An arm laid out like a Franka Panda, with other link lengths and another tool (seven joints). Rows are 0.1 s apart.
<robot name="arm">
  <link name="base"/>
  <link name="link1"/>
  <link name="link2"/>
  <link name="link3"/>
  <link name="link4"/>
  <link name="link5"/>
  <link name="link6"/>
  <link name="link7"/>
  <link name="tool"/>
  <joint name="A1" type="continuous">
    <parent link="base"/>
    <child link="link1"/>
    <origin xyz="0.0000 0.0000 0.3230"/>
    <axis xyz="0 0 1"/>
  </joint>
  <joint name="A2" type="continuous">
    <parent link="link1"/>
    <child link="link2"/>
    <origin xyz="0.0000 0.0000 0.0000"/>
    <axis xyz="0 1 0"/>
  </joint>
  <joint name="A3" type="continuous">
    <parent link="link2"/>
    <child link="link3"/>
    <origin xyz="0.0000 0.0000 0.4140"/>
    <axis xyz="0 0 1"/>
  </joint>
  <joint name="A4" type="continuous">
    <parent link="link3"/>
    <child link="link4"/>
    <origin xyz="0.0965 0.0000 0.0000"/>
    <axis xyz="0 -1 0"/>
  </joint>
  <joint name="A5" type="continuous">
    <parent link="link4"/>
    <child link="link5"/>
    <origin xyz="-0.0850 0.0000 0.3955"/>
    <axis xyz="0 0 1"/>
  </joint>
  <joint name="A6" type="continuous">
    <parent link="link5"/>
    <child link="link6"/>
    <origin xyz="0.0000 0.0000 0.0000"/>
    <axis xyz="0 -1 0"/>
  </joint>
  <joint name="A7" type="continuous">
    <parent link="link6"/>
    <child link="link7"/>
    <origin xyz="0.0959 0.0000 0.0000"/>
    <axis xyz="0 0 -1"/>
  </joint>
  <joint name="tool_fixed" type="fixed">
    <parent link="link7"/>
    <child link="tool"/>
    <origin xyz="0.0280 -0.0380 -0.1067" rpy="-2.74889 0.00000 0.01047"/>
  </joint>
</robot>
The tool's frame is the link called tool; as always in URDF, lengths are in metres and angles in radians. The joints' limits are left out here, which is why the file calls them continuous.
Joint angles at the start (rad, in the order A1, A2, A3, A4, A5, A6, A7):
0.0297, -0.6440, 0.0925, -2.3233, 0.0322, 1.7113, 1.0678
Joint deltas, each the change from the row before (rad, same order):
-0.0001, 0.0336, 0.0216, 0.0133, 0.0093, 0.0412, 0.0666
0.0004, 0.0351, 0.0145, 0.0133, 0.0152, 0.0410, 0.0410
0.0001, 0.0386, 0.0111, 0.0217, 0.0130, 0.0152, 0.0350
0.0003, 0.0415, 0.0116, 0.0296, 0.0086, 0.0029, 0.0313
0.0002, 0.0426, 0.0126, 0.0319, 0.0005, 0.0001, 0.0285
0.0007, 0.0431, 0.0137, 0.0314, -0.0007, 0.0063, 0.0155
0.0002, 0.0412, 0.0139, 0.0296, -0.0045, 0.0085, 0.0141
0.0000, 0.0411, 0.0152, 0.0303, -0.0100, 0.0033, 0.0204
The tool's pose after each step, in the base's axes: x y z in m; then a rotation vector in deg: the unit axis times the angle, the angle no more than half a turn. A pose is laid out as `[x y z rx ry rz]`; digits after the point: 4 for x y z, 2 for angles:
[0.3241 0.0236 0.6475 -139.28 75.81 -19.61]
[0.3381 0.0338 0.6446 -137.11 77.34 -20.58]
[0.3515 0.0424 0.6421 -135.71 79.16 -20.17]
[0.3655 0.0512 0.6409 -134.91 80.79 -19.41]
[0.3800 0.0599 0.6398 -134.68 82.13 -18.89]
[0.3956 0.0693 0.6381 -134.85 82.29 -18.51]
[0.4109 0.0783 0.6359 -135.14 82.26 -18.41]
[0.4253 0.0876 0.6331 -135.62 82.63 -18.40]

